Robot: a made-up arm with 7 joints. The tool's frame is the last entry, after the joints.
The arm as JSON. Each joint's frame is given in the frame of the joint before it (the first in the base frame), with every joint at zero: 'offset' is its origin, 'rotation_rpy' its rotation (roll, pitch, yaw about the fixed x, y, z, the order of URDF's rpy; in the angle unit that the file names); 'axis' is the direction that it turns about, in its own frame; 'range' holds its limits. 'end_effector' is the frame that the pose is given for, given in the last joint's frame.
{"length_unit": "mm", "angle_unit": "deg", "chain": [
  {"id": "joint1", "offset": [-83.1, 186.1, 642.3], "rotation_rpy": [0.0, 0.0, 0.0], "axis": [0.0, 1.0, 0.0], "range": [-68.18, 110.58]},
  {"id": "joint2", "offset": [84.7, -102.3, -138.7], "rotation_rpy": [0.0, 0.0, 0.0], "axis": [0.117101, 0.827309, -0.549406], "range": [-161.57, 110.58]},
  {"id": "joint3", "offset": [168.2, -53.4, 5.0], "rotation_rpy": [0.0, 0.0, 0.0], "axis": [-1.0, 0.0, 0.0], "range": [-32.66, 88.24]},
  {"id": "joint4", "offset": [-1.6, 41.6, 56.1], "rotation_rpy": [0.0, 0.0, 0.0], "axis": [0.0, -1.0, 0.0], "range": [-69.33, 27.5]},
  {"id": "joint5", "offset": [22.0, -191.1, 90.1], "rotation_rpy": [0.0, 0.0, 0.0], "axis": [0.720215, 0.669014, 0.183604], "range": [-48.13, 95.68]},
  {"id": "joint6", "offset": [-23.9, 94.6, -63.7], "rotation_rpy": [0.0, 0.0, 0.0], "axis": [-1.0, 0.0, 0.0], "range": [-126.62, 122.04]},
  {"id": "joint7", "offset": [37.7, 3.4, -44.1], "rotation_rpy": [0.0, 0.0, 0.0], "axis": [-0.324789, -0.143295, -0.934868], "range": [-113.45, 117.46]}
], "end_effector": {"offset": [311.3, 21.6, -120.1], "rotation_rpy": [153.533, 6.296, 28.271]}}
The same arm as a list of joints. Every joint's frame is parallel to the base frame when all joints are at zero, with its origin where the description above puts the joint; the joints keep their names.
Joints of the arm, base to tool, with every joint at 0 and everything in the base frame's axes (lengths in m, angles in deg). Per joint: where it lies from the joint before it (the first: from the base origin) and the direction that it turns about. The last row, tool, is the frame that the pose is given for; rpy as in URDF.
joint1: axis 0 1 0 xyz -0.0831 0.1861 0.6423
joint2: axis 0.117101 0.827309 -0.549406 xyz 0.0847 -0.1023 -0.1387
joint3: axis -1 0 0 xyz 0.1682 -0.0534 0.005
joint4: axis 0 -1 0 xyz -0.0016 0.0416 0.0561
joint5: axis 0.720215 0.669014 0.183604 xyz 0.022 -0.1911 0.0901
joint6: axis -1 0 0 xyz -0.0239 0.0946 -0.0637
joint7: axis -0.324789 -0.143295 -0.934868 xyz 0.0377 0.0034 -0.0441
tool: xyz 0.3113 0.0216 -0.1201 rpy 153.53 6.3 28.27
Joint limits (deg, base to tool): -68.18..110.58 -161.57..110.58 -32.66..88.24 -69.33..27.5 -48.13..95.68 -126.62..122.04 -113.45..117.46

